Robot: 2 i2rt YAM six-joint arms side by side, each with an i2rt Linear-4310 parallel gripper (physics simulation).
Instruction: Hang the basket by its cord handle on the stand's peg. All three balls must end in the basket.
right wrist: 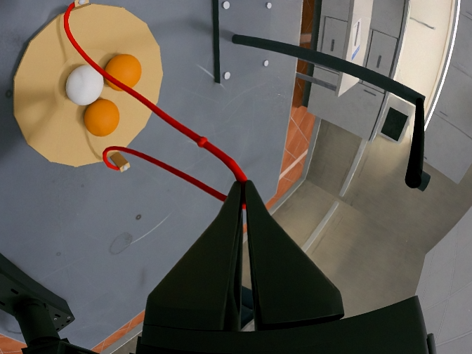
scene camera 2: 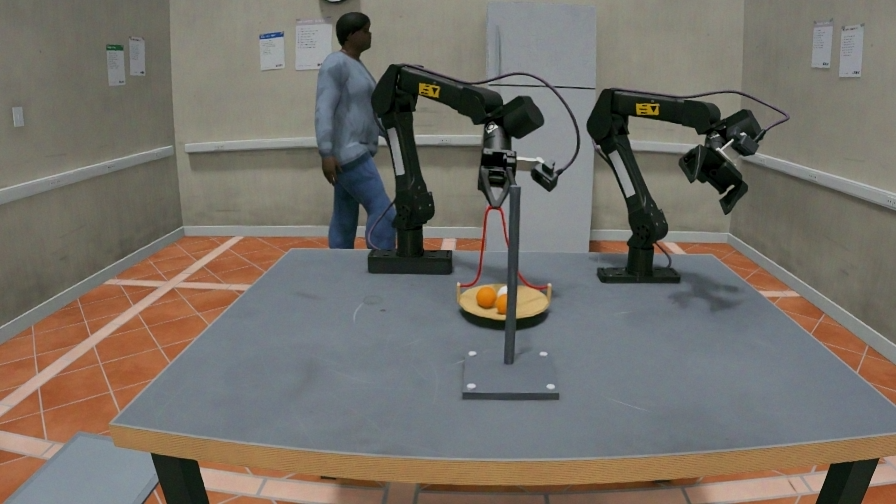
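Observation:
The shallow tan basket (scene camera 2: 532,304) (right wrist: 45,115) appears to rest on the table, behind the stand's post (scene camera 2: 512,269) (right wrist: 330,62). It holds a white ball (scene camera 2: 502,290) (right wrist: 85,85), an orange ball (scene camera 2: 485,297) (right wrist: 123,72) and another orange ball (scene camera 2: 501,304) (right wrist: 102,117). Its red cord handle (scene camera 2: 482,250) (right wrist: 175,124) rises to my right gripper (scene camera 2: 494,205) (right wrist: 243,188), whose fingertips are shut on it just left of the post top in the scene view. The peg (right wrist: 414,145) juts from the post top. My left gripper (scene camera 2: 709,188) is open and empty, high at the right.
The stand's flat base (scene camera 2: 485,376) (right wrist: 250,22) sits on the grey table (scene camera 2: 313,376), in front of the basket. The upright post reaches the height of my right fingers. A person (scene camera 2: 347,106) stands behind the table at the left.

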